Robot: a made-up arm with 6 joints. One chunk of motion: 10 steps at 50 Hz.
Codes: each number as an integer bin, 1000 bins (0 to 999) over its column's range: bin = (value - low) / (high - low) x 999, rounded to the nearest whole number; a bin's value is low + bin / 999 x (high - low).
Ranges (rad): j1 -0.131..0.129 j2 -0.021..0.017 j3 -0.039..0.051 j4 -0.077..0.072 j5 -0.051..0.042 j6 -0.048..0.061
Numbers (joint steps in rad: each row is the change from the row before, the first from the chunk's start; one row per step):
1: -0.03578 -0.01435 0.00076 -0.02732 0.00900 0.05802
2: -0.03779 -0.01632 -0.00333 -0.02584 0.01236 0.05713
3: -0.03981 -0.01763 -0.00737 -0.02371 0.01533 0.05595
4: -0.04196 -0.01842 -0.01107 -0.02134 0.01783 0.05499
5: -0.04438 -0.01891 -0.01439 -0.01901 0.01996 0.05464
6: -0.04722 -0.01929 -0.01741 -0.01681 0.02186 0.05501
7: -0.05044 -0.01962 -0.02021 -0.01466 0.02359 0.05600
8: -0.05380 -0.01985 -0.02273 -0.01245 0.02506 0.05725
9: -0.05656 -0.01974 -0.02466 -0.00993 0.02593 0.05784
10: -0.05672 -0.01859 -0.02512 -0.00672 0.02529 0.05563
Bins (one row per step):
1: 366 175 441 333 645 972
2: 358 123 396 343 681 964
3: 350 89 351 357 713 953
4: 342 68 310 373 739 944
5: 333 55 273 389 762 941
6: 322 45 240 404 783 944
7: 310 36 209 418 801 953
8: 297 30 181 433 817 965
9: 286 33 159 450 826 970
10: 285 63 154 471 820 950

